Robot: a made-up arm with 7 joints. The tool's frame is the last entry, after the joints.
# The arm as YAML. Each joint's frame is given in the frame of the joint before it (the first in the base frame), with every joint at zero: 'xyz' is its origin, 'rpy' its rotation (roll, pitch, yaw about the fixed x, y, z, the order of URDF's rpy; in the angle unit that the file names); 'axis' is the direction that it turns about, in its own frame. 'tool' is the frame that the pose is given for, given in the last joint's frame.
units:
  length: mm
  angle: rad
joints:
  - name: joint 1
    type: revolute
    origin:
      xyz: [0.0, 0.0, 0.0]
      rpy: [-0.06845, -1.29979, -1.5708]
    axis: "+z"
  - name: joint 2
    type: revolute
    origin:
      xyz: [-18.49, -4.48, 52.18]
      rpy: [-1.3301, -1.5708, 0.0]
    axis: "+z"
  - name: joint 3
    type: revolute
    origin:
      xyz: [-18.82, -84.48, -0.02]
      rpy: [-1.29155, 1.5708, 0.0]
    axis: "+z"
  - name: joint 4
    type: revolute
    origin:
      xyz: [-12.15, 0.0, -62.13]
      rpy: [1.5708, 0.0, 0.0]
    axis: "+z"
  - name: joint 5
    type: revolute
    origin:
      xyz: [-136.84, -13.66, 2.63]
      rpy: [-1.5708, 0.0, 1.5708]
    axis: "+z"
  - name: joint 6
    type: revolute
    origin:
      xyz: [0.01, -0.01, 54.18]
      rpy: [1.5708, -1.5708, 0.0]
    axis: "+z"
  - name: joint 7
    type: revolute
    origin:
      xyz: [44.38, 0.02, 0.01]
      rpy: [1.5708, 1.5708, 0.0]
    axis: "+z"
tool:
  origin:
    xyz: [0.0, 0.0, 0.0]
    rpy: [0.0, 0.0, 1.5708]
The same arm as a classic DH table. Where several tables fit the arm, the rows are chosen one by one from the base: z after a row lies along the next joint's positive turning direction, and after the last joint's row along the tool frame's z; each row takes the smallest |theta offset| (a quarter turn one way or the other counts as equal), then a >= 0, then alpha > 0; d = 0 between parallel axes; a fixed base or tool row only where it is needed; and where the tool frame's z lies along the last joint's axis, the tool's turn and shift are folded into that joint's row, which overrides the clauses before.
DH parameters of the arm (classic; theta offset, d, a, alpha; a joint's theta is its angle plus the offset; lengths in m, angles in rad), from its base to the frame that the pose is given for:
base (fixed): -0.0710 0.0000 0.0000 -1.3004
joint 1: -1.3111 0.0522 -0.0190 -1.5708
joint 2: 1.2915 0.0000 -0.0052 1.5708
joint 3: 1.5708 -0.1485 0.0122 -1.5708
joint 4: 1.5708 0.0026 0.0137 1.5708
joint 5: 0.0000 0.1910 0.0000 -1.5708
joint 6: -1.5708 0.0000 0.0444 1.5708
joint 7: 0.0000 0.0000 0.0000 0.0000

